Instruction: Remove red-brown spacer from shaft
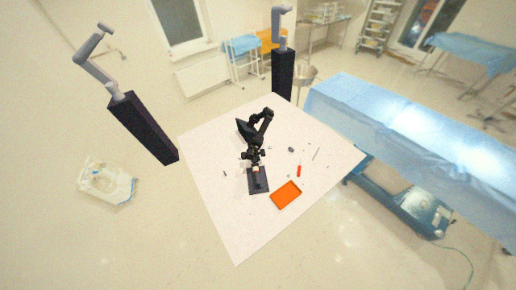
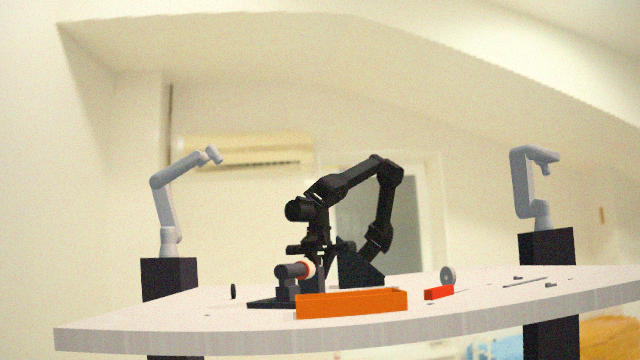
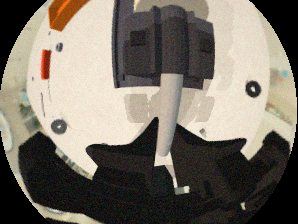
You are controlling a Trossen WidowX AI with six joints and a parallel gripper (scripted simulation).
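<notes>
My gripper tip is now 8 cm short of the grey shaft, 3 cm below it and 2 cm to the left of it. The rest, counted from my gripper tip: round grey disc (33 cm to the left, 4 cm ahead, 2 cm below); then red-brown spacer (13 cm ahead, 4 cm to the right, 3 cm above); then small black ring (26 cm to the right, 2 cm below, 1 cm behind).
</notes>
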